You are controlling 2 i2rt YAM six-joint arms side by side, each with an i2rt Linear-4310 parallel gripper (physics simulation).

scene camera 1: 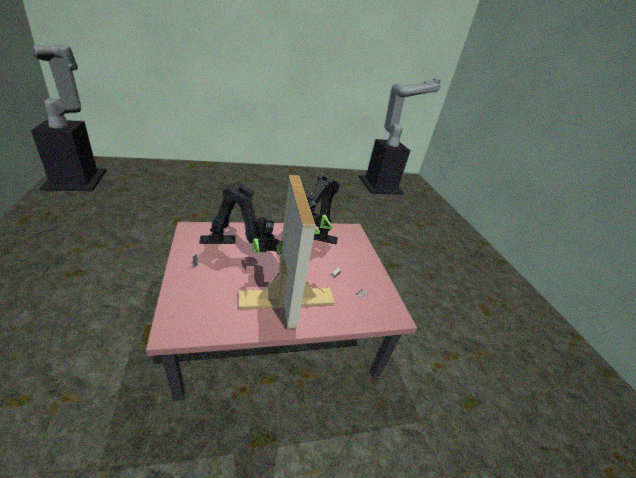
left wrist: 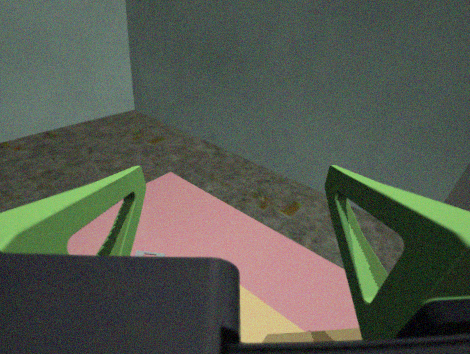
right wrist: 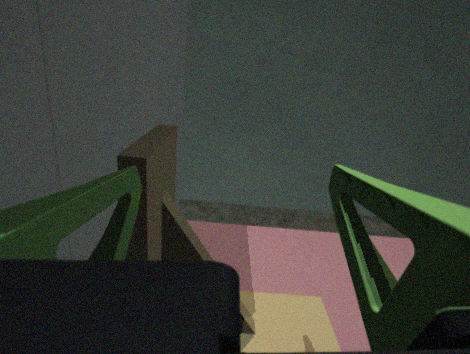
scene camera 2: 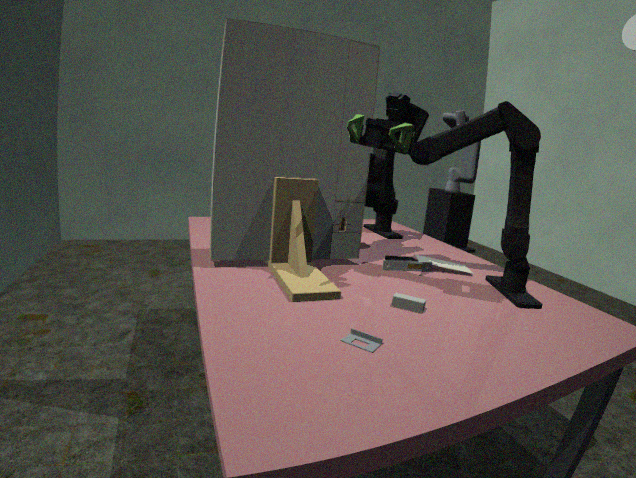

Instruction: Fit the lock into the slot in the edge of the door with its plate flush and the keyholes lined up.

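Pixels of known places: left gripper, between the fingertips: (scene camera 1: 326, 230) (left wrist: 235, 176) (scene camera 2: 368, 128); right gripper, between the fingertips: (scene camera 1: 268, 252) (right wrist: 235, 176); left arm's base, origin of its link: (scene camera 1: 321, 238) (scene camera 2: 511, 292); right arm's base, origin of its link: (scene camera 1: 218, 240) (scene camera 2: 382, 232).
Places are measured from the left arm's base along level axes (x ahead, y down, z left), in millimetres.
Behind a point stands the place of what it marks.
The tall grey door (scene camera 1: 300, 277) @(x 751, y -330, z -17 mm) (scene camera 2: 277, 118) @(x 615, y -352, z -45 mm) (right wrist: 25, 100) @(x 471, y -258, z -148 mm) stands upright in a wooden stand (scene camera 1: 321, 296) @(x 518, y -18, z 78 mm) (scene camera 2: 308, 284) @(x 510, y -18, z 91 mm) (left wrist: 257, 320) @(x 528, y -18, z 79 mm) (right wrist: 295, 320) @(x 652, y -18, z -256 mm). A keyhole cutout (scene camera 2: 342, 224) shows low in its face; the edge slot is not visible. What looks like the lock (scene camera 2: 400, 264) @(x 278, y -17, z -114 mm), a grey case with a long pale plate (scene camera 2: 447, 265) @(x 129, y -12, z -159 mm), lies on the table beyond the door in scene camera 2; the door hides it in scene camera 1. My left gripper (scene camera 1: 321, 227) @(x 417, y -343, z 32 mm) (scene camera 2: 379, 132) @(x 417, y -343, z 32 mm) (left wrist: 235, 176) @(x 417, y -343, z 32 mm) is open and empty above it. My right gripper (scene camera 1: 267, 246) @(x 528, y -226, z -203 mm) (right wrist: 235, 176) @(x 528, y -226, z -203 mm) is open and empty on the door's other side.
On the pink table (scene camera 1: 205, 318) @(x 796, y 0, z -399 mm) (scene camera 2: 287, 400) @(x 518, y 0, z 442 mm) lie a small grey block (scene camera 1: 335, 272) @(x 321, y -22, z 125 mm) (scene camera 2: 408, 303) @(x 311, y -14, z 141 mm), a thin bracket with a rectangular hole (scene camera 1: 361, 293) @(x 416, y 0, z 275 mm) (scene camera 2: 371, 343) @(x 400, y -1, z 286 mm) (left wrist: 150, 254) @(x 422, y -1, z 296 mm) and a small dark piece (scene camera 1: 194, 260) @(x 506, y -44, z -595 mm). Two grey arms on dark pedestals (scene camera 1: 64, 154) (scene camera 1: 388, 167) stand behind.
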